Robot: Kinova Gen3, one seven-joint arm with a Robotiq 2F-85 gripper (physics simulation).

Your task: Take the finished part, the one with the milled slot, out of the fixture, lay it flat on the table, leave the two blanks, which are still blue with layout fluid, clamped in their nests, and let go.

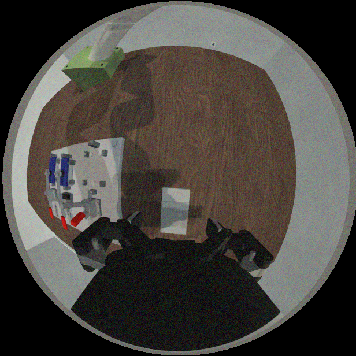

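Observation:
The finished part, a pale grey rectangular block, lies on the brown wooden table, apart from the fixture. A darker grey band crosses it; I cannot tell slot from shadow there. My gripper is open, with one finger on each side of the part's near end and a gap to the part on both sides. The two blue blanks, a left one and a right one, sit in their nests on the white fixture plate at the left, with clamp arms over them.
Red clamp handles stick out at the fixture's near side. An open grey clamp stands beside them, and small grey blocks stand on the plate. A green block-shaped base with a pale column is at the upper left.

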